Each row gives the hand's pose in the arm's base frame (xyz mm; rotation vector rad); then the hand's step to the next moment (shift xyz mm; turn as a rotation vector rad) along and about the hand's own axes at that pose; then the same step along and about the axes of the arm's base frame.
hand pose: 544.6 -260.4 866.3 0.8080 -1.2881 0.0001
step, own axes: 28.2 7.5 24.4 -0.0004 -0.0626 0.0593
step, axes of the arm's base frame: -14.9 -19.5 29.1 -0.0235 -0.0771 -0.0306
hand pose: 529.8 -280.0 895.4 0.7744 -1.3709 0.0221
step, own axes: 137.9 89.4 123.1 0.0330 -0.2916 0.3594
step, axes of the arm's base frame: -113.0 -51.7 163.4 -0.1731 -0.4156 -0.1122
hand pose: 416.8 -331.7 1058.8 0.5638 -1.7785 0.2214
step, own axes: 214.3 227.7 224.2 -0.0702 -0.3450 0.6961
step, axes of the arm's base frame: -341.6 44.9 171.3 -0.4163 -0.5804 -0.3135
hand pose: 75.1 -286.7 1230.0 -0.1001 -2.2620 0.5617
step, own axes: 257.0 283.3 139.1 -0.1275 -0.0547 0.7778
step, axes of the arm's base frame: -306.1 266.9 -27.2 -0.4659 -0.3632 -0.5247
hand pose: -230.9 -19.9 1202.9 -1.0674 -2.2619 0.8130
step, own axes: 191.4 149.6 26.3 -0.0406 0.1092 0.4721
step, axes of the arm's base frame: -50.0 222.9 -86.8 -0.2320 -0.1178 -0.4108
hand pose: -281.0 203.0 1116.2 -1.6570 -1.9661 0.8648
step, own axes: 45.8 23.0 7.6 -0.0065 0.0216 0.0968
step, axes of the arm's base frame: 2.3 45.5 -24.7 -0.0485 -0.0225 -0.0838
